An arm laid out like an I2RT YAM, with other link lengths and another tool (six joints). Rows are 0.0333 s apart.
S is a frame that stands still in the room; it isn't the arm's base.
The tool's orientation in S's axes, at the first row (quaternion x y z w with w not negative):
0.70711, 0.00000, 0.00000, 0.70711
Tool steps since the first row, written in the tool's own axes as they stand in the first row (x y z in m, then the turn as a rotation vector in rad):
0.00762, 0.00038, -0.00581, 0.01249, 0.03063, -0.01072
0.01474, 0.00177, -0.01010, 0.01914, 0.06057, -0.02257
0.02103, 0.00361, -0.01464, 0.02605, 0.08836, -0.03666
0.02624, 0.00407, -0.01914, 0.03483, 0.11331, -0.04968
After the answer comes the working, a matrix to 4 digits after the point.
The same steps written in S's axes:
0.00762, 0.00581, 0.00038, 0.01249, 0.01072, 0.03063
0.01474, 0.01010, 0.00177, 0.01914, 0.02257, 0.06057
0.02103, 0.01464, 0.00361, 0.02605, 0.03666, 0.08836
0.02624, 0.01914, 0.00407, 0.03483, 0.04968, 0.11331

The tool's axes in the first row as the columns of a matrix, in S's axes (rounded; the answer above uses it unrounded):
1.0000, 0.0000, 0.0000
0.0000, 0.0000, -1.0000
0.0000, 1.0000, 0.0000

